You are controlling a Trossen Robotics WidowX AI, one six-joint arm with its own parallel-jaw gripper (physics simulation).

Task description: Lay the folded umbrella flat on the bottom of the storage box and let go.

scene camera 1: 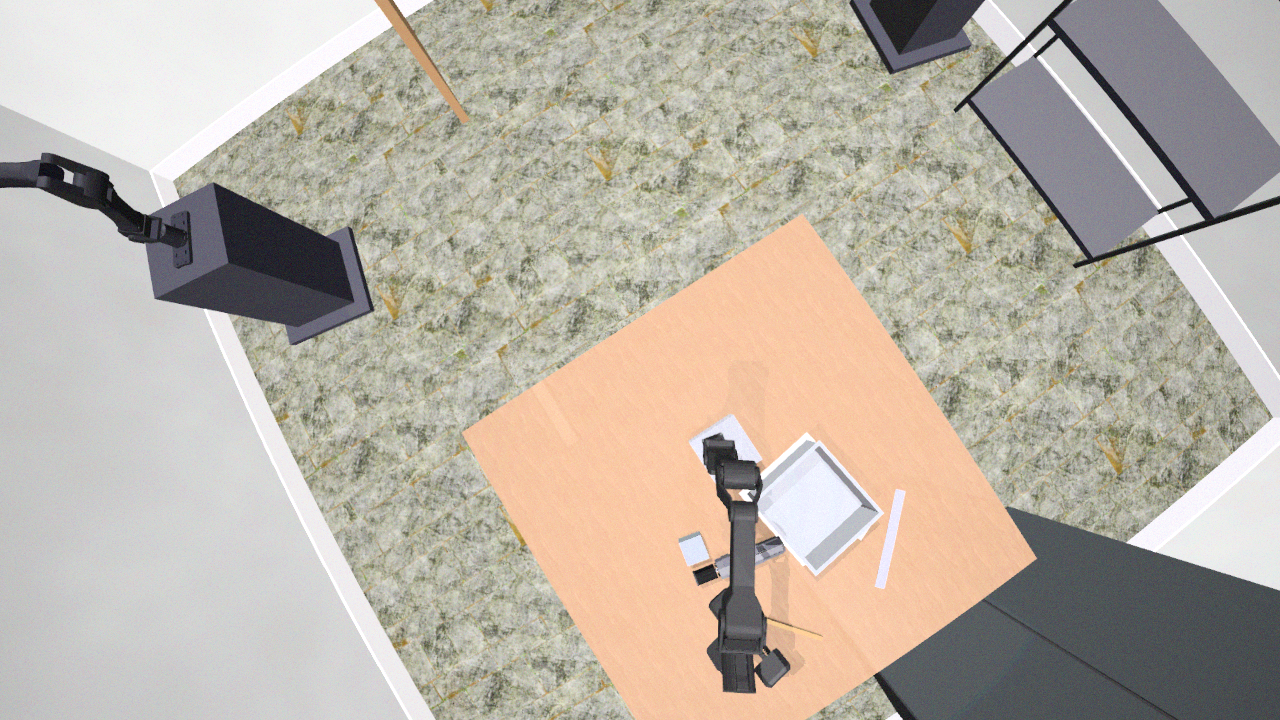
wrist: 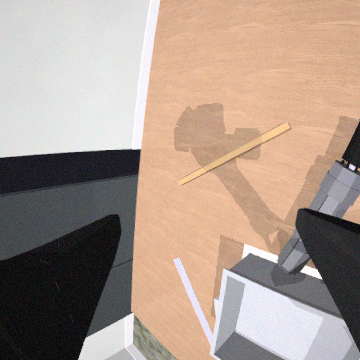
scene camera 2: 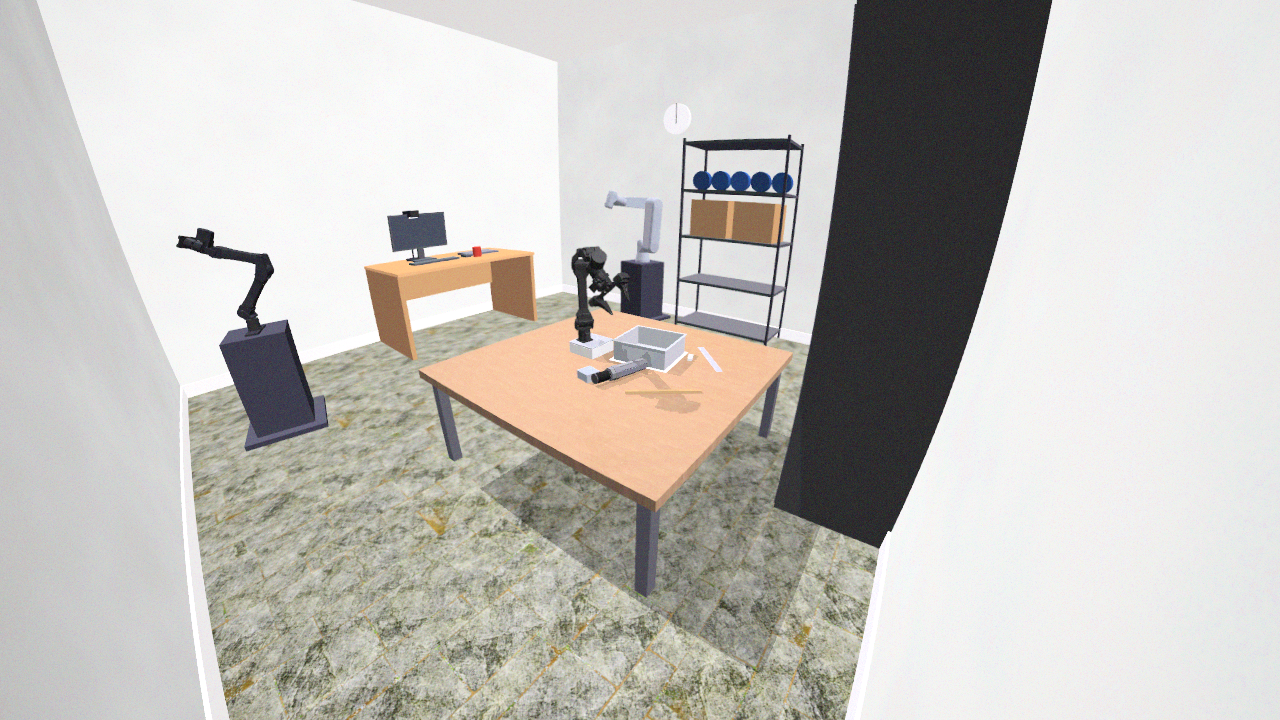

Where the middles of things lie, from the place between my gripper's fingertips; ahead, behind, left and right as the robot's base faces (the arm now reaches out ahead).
Scene:
Right now my hand is 310 mm above the thin wooden stick (wrist: 285,126), 170 mm short of it and 70 mm to the right of it. Round my hand: white storage box (scene camera 1: 815,505) 300 mm to the left, 270 mm below, 130 mm behind.

